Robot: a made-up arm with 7 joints. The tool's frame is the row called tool.
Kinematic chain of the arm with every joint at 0, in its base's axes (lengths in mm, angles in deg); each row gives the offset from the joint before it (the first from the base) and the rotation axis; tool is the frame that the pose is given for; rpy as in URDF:
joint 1: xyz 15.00 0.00 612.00 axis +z
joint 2: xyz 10.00 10.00 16.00 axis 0 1 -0.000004
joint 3: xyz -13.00 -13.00 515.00 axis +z
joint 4: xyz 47.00 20.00 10.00 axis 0 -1 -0.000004
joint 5: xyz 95.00 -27.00 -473.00 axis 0 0.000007 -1
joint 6: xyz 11.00 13.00 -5.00 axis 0 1 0.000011
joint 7: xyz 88.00 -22.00 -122.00 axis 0 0.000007 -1
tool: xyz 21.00 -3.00 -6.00 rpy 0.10 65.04 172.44
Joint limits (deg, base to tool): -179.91..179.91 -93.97..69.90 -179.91..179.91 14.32..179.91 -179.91..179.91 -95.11..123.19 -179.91..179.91
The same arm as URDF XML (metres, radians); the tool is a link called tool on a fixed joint. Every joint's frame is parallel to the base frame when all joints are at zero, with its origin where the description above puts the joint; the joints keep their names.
<robot name="arm">
<link name="base"/>
<link name="link1"/>
<link name="link2"/>
<link name="link3"/>
<link name="link4"/>
<link name="link5"/>
<link name="link6"/>
<link name="link7"/>
<link name="tool"/>
<joint name="joint 1" type="revolute"><parent link="base"/><child link="link1"/><origin xyz="0.0150 0.0000 0.6120"/><axis xyz="0 0 1"/><limit lower="-3.1400" upper="3.1400"/></joint>
<joint name="joint 2" type="revolute"><parent link="link1"/><child link="link2"/><origin xyz="0.0100 0.0100 0.0160"/><axis xyz="0 1 0"/><limit lower="-1.6401" upper="1.2200"/></joint>
<joint name="joint 3" type="revolute"><parent link="link2"/><child link="link3"/><origin xyz="-0.0130 -0.0130 0.5150"/><axis xyz="0 0 1"/><limit lower="-3.1400" upper="3.1400"/></joint>
<joint name="joint 4" type="revolute"><parent link="link3"/><child link="link4"/><origin xyz="0.0470 0.0200 0.0100"/><axis xyz="0 -1 0"/><limit lower="0.2499" upper="3.1400"/></joint>
<joint name="joint 5" type="revolute"><parent link="link4"/><child link="link5"/><origin xyz="0.0950 -0.0270 -0.4730"/><axis xyz="0 0 -1"/><limit lower="-3.1400" upper="3.1400"/></joint>
<joint name="joint 6" type="revolute"><parent link="link5"/><child link="link6"/><origin xyz="0.0110 0.0130 -0.0050"/><axis xyz="0 1 0"/><limit lower="-1.6600" upper="2.1501"/></joint>
<joint name="joint 7" type="revolute"><parent link="link6"/><child link="link7"/><origin xyz="0.0880 -0.0220 -0.1220"/><axis xyz="0 0 -1"/><limit lower="-3.1400" upper="3.1400"/></joint>
<joint name="tool_joint" type="fixed"><parent link="link7"/><child link="tool"/><origin xyz="0.0210 -0.0030 -0.0060" rpy="0.0017 1.1352 3.0096"/></joint>
</robot>

